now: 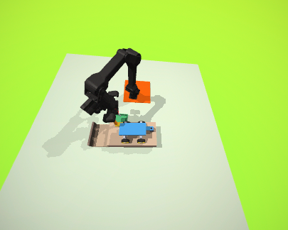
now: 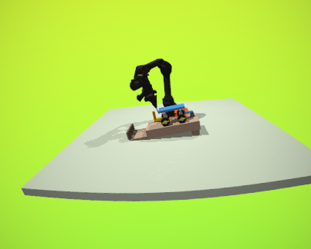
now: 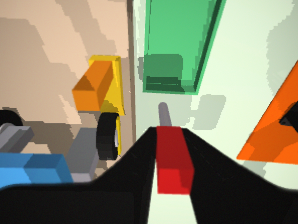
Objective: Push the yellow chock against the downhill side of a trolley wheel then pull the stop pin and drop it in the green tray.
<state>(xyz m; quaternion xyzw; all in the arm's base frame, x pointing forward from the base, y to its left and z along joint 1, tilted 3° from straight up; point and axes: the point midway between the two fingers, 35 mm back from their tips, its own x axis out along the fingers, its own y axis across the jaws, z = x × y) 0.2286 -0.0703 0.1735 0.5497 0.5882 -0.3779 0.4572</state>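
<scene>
The green tray is 140 mm below my gripper tip, 20 mm behind it and 10 mm to the right of it. From my gripper tip the other things lie so: yellow chock 50 mm below, 50 mm ahead, 20 mm to the left; then blue trolley 110 mm to the left, 90 mm ahead, 20 mm below; then red-headed stop pin right at my gripper tip.
</scene>
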